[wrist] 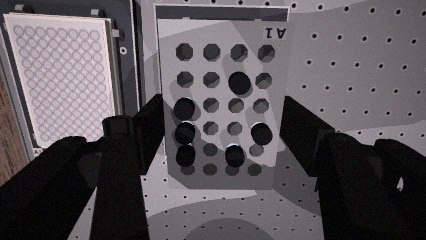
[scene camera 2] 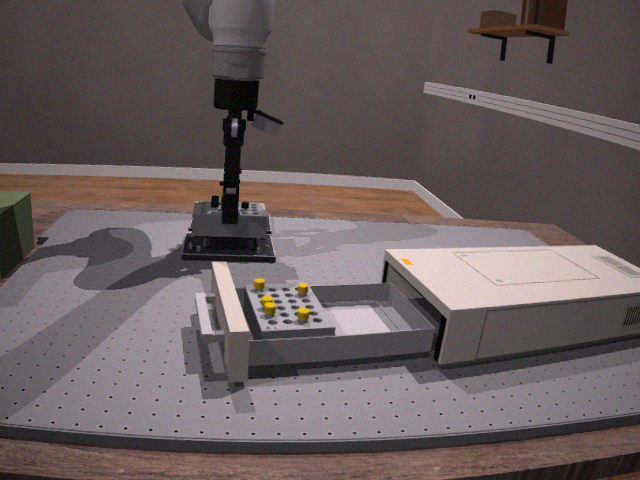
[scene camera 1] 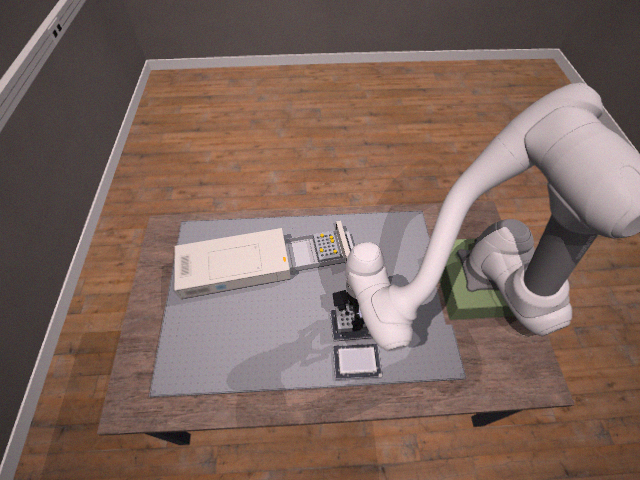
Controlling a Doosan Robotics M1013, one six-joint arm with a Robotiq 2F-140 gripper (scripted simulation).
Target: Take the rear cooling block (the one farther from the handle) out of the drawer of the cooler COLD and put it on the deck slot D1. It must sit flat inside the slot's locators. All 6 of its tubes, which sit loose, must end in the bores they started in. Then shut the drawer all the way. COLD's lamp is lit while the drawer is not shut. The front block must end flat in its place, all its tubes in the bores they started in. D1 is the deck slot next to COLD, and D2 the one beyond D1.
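Scene:
In the wrist view a cooler COLD is out of frame. Scene camera 1 and scene camera 2 show the cooler COLD. On the cooler COLD (scene camera 1: 212, 266) and (scene camera 2: 566, 262) are the same spot.

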